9 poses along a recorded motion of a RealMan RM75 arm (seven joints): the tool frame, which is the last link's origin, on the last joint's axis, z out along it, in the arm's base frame.
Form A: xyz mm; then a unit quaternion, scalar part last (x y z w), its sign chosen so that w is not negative.
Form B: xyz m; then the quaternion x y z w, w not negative. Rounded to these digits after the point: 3 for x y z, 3 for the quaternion.
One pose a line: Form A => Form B
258 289 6 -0.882 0.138 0.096 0.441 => 0.258 0.289 0.006 -0.882 0.138 0.096 0.441
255 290 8 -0.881 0.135 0.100 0.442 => 0.255 0.290 0.008 -0.881 0.135 0.100 0.442
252 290 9 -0.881 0.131 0.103 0.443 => 0.252 0.290 0.009 -0.881 0.131 0.103 0.443
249 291 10 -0.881 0.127 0.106 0.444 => 0.249 0.291 0.010 -0.881 0.127 0.106 0.444
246 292 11 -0.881 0.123 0.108 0.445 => 0.246 0.292 0.011 -0.881 0.123 0.108 0.445
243 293 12 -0.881 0.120 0.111 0.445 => 0.243 0.293 0.012 -0.881 0.120 0.111 0.445
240 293 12 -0.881 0.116 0.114 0.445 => 0.240 0.293 0.012 -0.881 0.116 0.114 0.445
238 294 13 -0.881 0.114 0.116 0.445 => 0.238 0.294 0.013 -0.881 0.114 0.116 0.445
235 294 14 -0.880 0.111 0.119 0.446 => 0.235 0.294 0.014 -0.880 0.111 0.119 0.446
